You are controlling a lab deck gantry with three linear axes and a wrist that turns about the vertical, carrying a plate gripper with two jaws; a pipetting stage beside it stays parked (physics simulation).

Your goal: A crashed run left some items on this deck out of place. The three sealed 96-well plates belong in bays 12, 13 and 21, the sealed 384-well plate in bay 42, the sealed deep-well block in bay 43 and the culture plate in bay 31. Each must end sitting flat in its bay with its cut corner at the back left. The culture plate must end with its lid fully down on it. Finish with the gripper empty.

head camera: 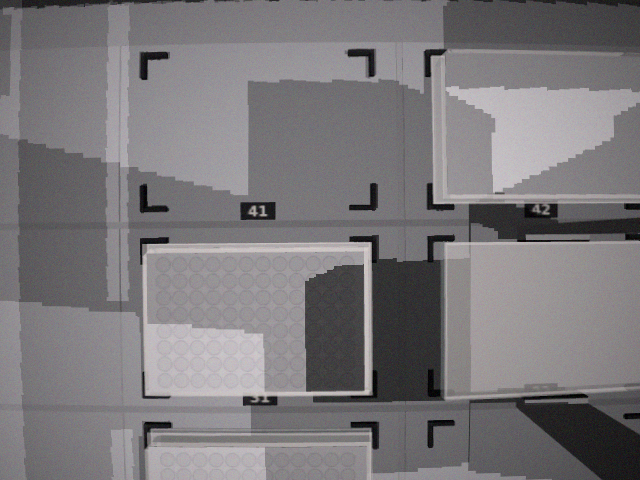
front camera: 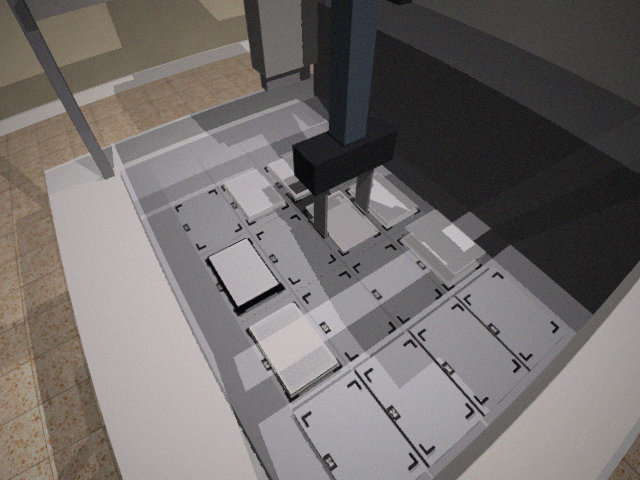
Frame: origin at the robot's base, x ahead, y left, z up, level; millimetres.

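Seen in the pictures: gripper, fingertip midpoint: (head camera: 547,316) (front camera: 341,220); robot's base at its link origin: (front camera: 177,208).
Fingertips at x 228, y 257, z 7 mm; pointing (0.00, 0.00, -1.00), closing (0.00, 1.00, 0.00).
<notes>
Offsets run from my fingertips to a thing's top centre. "pt": to the spot under its first point.
My gripper (front camera: 343,224) is shut on a thin translucent lid @(dx +1, dy +0, dz +11 mm) (front camera: 347,221) (head camera: 542,315), low over bay 32, whose label shows through it. The lidless culture plate @(dx -164, dy +0, dz +8 mm) (front camera: 281,171) (head camera: 227,320) sits in bay 31, its wells showing in the head view. Sealed 96-well plates are in bay 21 @(pt dx -158, dy -109, dz +8 mm) (front camera: 253,193) (head camera: 206,459), bay 12 @(pt dx +8, dy -214, dz +7 mm) (front camera: 244,273) and bay 13 @(pt dx +171, dy -214, dz +8 mm) (front camera: 294,348). The 384-well plate @(dx +0, dy +107, dz +8 mm) (front camera: 390,204) (head camera: 547,144) is in bay 42. The deep-well block @(dx +164, dy +107, dz +35 mm) (front camera: 439,250) is at bay 43. The cut corners are too small to tell.
Bay 41 @(pt dx -164, dy +105, dz -7 mm) (head camera: 257,134) lies behind the culture plate. Bay 11 @(pt dx -161, dy -217, dz -7 mm) (front camera: 206,219) is beside bay 12, and bays 22, 23 and 33 lie in the middle. A front row of bays @(pt dx +335, dy -122, dz +8 mm) (front camera: 413,403) runs along the low wall. Shadows cross the deck.
</notes>
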